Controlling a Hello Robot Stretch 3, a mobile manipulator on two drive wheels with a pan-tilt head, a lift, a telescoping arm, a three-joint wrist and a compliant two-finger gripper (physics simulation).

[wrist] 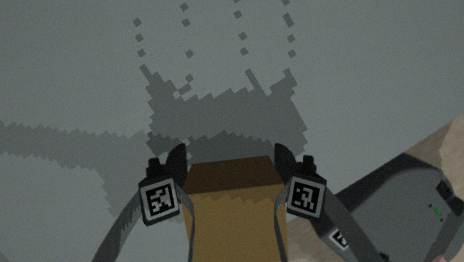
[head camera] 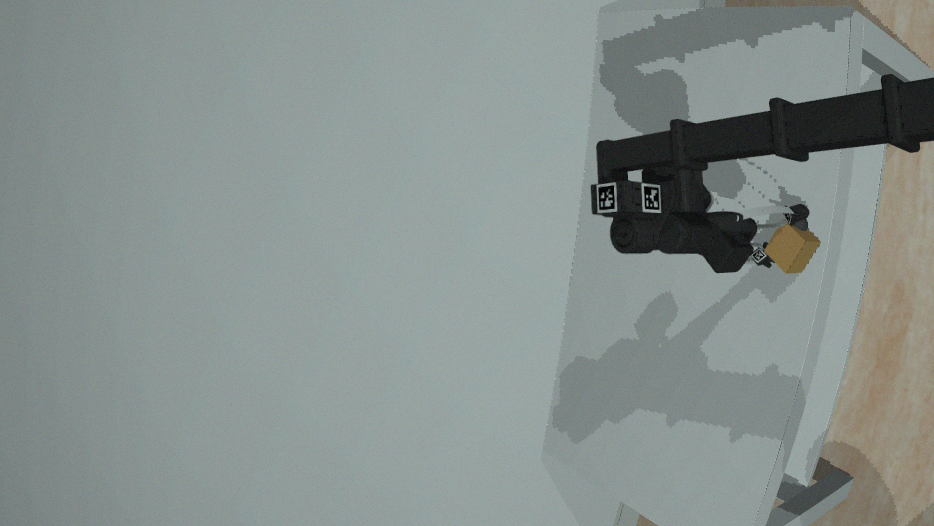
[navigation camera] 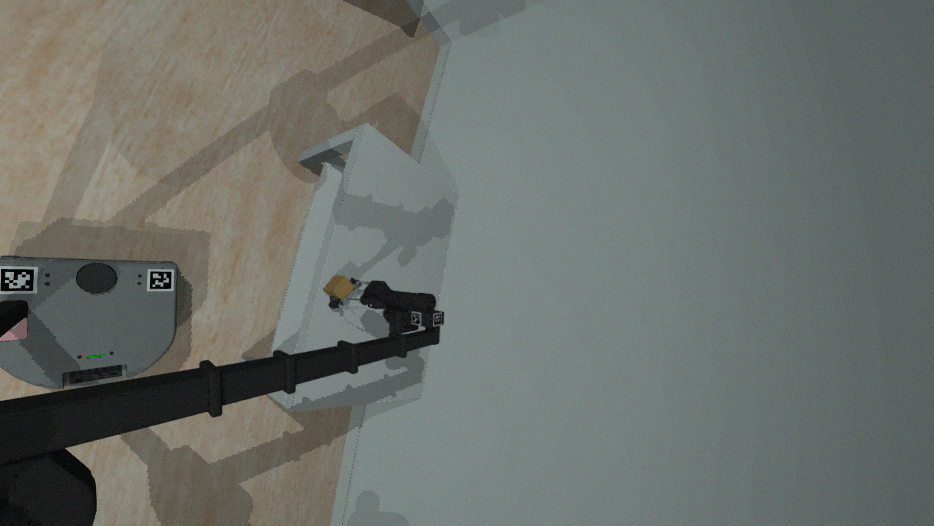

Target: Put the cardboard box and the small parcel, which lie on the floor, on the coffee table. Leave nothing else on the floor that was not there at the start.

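Where they show: gripper, fingertip midpoint: (wrist: pixel 230 163) (head camera: pixel 790 237) (navigation camera: pixel 339 292); robot's base, origin of the base link: (navigation camera: pixel 97 276).
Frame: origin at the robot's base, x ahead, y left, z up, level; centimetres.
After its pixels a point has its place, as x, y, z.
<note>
A yellow-brown box (head camera: pixel 794 251) {0.0, -48.6, 50.1} (navigation camera: pixel 338 287) {-0.3, -48.5, 50.1} (wrist: pixel 237 225) {-1.0, -50.5, 50.1} sits between the two fingers of my gripper (head camera: pixel 782 236) {-2.1, -52.0, 45.0} (navigation camera: pixel 345 293) {-2.1, -52.0, 45.0} (wrist: pixel 230 163) {-2.1, -52.0, 45.0}, which is shut on it. I cannot tell whether it is the cardboard box or the small parcel. The gripper holds it over the grey-white coffee table (head camera: pixel 686 470) {36.6, -71.5, 45.0} (navigation camera: pixel 392 169) {40.7, -70.7, 45.0} (wrist: pixel 75 65) {0.3, -64.6, 45.0}, toward the long edge on the robot's side. Shadows of the gripper and box fall on the top close by; whether the box touches the top is unclear. A second box or parcel does not show in these views.
My extended black arm (head camera: pixel 830 120) {-10.4, -27.2, 80.4} (navigation camera: pixel 261 378) {-10.0, -17.0, 80.6} crosses above the table's end. My base (navigation camera: pixel 98 320) {-10.2, -0.5, 16.0} (wrist: pixel 400 200) {-14.3, -10.2, 16.0} stands on the wooden floor (head camera: pixel 901 326) {15.1, -48.8, 0.0} (navigation camera: pixel 196 84) {65.1, -18.9, 0.0}, apart from the table. A grey wall (head camera: pixel 261 261) {0.0, -106.4, 104.0} (navigation camera: pixel 653 261) {10.8, -109.1, 124.9} runs behind the table. A dark object (navigation camera: pixel 392 9) shows at the top edge.
</note>
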